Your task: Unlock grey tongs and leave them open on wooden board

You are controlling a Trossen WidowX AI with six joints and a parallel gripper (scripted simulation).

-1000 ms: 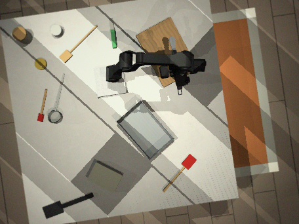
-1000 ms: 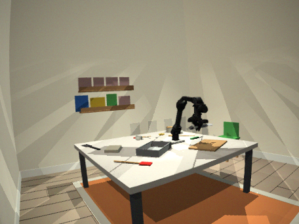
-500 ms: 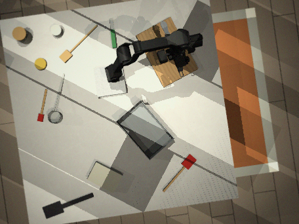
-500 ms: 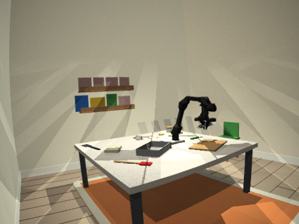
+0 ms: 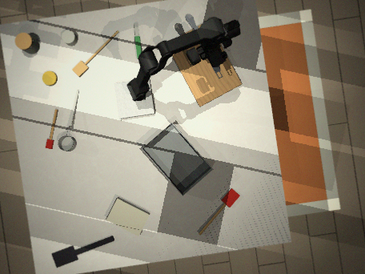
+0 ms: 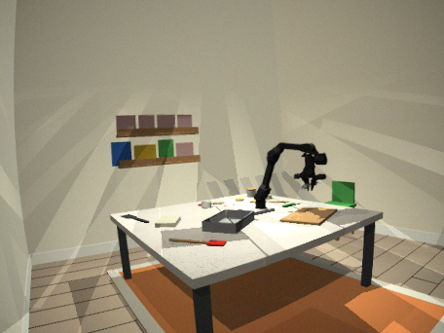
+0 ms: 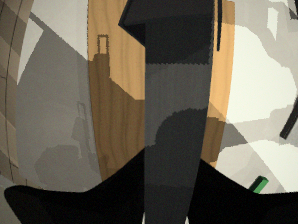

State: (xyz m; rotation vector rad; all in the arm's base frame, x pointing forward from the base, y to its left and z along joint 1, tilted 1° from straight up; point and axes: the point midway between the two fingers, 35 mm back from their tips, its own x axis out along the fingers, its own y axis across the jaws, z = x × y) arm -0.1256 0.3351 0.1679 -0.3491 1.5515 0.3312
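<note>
Right now my gripper tip is 15 cm above the wooden board. Round my gripper tip: beige block: 74 cm ahead, 43 cm to the right, 14 cm below; then red spatula: 73 cm ahead, 4 cm to the left, 15 cm below; then roasting tin: 46 cm ahead, 16 cm to the right, 13 cm below.
</note>
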